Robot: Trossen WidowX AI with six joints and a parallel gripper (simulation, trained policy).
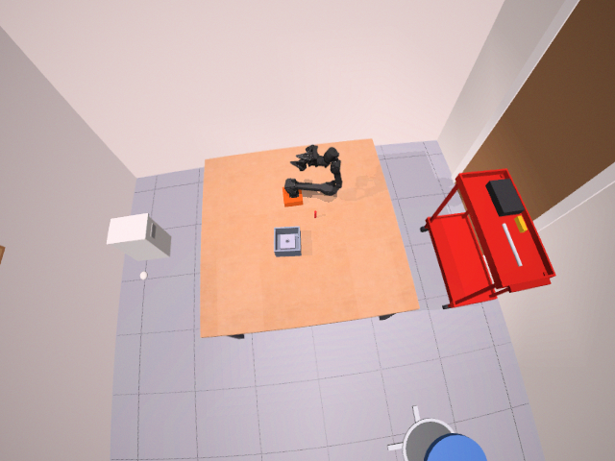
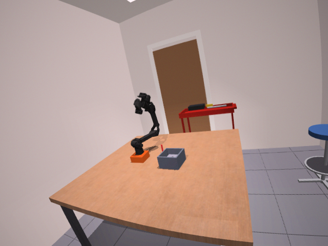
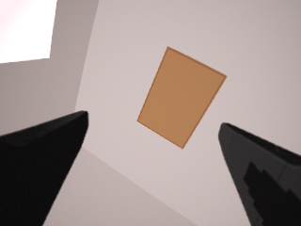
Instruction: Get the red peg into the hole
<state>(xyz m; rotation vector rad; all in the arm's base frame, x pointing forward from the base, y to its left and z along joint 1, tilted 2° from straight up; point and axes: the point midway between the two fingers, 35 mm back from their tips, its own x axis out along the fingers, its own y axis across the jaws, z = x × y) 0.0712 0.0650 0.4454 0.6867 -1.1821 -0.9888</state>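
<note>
My gripper tip is 90 mm short of the red peg, 100 mm to the right of it and 480 mm above it. The rest, counted from my gripper tip: grey box (250 mm ahead, 100 mm to the right, 490 mm below); then plate (250 mm ahead, 100 mm to the right, 470 mm below).
</note>
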